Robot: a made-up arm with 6 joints. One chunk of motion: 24 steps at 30 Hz.
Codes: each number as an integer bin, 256 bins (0 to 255) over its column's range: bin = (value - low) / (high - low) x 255, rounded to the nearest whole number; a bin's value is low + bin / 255 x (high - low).
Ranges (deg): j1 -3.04..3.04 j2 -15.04..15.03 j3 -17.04..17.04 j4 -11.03..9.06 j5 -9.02..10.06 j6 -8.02..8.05
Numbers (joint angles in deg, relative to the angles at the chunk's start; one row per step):
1: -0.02 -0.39 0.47 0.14 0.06 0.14
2: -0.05 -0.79 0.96 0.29 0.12 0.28
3: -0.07 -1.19 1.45 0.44 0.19 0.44
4: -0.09 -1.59 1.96 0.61 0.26 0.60
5: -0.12 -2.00 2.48 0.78 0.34 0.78
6: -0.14 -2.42 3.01 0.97 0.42 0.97
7: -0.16 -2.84 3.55 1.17 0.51 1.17
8: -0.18 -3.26 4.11 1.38 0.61 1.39
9: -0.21 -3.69 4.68 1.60 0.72 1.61
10: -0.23 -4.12 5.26 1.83 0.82 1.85
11: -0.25 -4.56 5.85 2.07 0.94 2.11
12: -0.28 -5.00 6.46 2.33 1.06 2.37
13: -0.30 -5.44 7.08 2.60 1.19 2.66
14: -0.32 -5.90 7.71 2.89 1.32 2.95
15: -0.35 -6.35 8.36 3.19 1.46 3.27
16: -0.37 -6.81 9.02 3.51 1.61 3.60
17: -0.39 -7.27 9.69 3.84 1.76 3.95
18: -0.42 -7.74 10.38 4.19 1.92 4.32
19: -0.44 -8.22 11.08 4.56 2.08 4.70
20: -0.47 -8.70 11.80 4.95 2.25 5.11
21: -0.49 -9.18 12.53 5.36 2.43 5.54
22: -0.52 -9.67 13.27 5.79 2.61 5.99
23: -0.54 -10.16 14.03 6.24 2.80 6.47
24: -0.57 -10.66 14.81 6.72 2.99 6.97
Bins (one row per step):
1: 127 124 131 142 121 129
2: 125 121 135 144 122 132
3: 125 117 138 146 123 134
4: 124 114 142 148 124 137
5: 122 111 146 150 125 140
6: 122 107 150 152 126 143
7: 121 103 154 155 127 146
8: 120 100 158 158 129 149
9: 119 96 163 160 130 153
10: 118 93 167 163 132 157
11: 117 89 171 166 133 161
12: 116 85 176 170 135 165
13: 115 81 180 173 136 169
14: 114 78 185 177 138 174
15: 113 74 190 180 140 179
16: 112 70 195 185 142 184
17: 111 66 200 189 144 190
18: 110 62 205 193 146 196
19: 109 58 210 198 148 202
20: 108 54 216 203 151 208
21: 107 50 221 208 153 215
22: 106 46 227 213 155 222
23: 105 41 232 219 158 230
24: 104 37 238 225 161 238

